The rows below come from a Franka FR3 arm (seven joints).
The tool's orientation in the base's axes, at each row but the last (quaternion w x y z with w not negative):
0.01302 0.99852 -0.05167 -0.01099
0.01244 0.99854 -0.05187 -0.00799
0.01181 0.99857 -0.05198 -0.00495
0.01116 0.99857 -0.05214 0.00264
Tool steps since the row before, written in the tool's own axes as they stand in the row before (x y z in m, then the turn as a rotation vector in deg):
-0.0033 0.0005 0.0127 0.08 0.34 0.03
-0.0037 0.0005 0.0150 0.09 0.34 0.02
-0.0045 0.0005 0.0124 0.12 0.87 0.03
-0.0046 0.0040 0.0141 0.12 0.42 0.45
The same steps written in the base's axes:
-0.0036 -0.0005 -0.0126 0.04 -0.35 -0.02
-0.0040 -0.0005 -0.0149 0.05 -0.35 -0.01
-0.0047 -0.0003 -0.0123 0.03 -0.88 -0.01
-0.0049 -0.0038 -0.0140 0.08 -0.44 -0.44

